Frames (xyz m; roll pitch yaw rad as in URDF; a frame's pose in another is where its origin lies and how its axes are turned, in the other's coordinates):
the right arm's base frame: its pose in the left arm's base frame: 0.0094 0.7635 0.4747 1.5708 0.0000 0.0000
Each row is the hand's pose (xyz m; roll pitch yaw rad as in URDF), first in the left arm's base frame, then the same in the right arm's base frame.
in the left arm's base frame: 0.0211 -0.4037 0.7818 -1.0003 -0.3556 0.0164
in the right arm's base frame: 0.0117 0.3071 1.1672 -2.5654 0.0154 0.3556
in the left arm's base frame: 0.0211 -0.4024 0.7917 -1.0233 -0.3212 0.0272
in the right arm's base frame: 0.0117 0.3170 1.1659 -2.5855 0.0258 0.3213
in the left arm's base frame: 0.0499 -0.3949 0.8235 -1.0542 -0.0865 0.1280
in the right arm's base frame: 0.0405 0.3488 1.1584 -2.6139 0.1275 0.0872
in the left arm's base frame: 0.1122 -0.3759 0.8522 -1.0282 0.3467 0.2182
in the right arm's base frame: 0.1028 0.3775 1.1394 -2.6742 0.2050 -0.3544
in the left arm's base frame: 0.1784 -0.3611 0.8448 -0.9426 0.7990 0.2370
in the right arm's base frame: 0.1690 0.3701 1.1246 -2.6848 0.1645 -0.8132
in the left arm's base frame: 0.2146 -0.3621 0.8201 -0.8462 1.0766 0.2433
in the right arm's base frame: 0.2052 0.3454 1.1256 -2.6321 0.1145 -1.0890
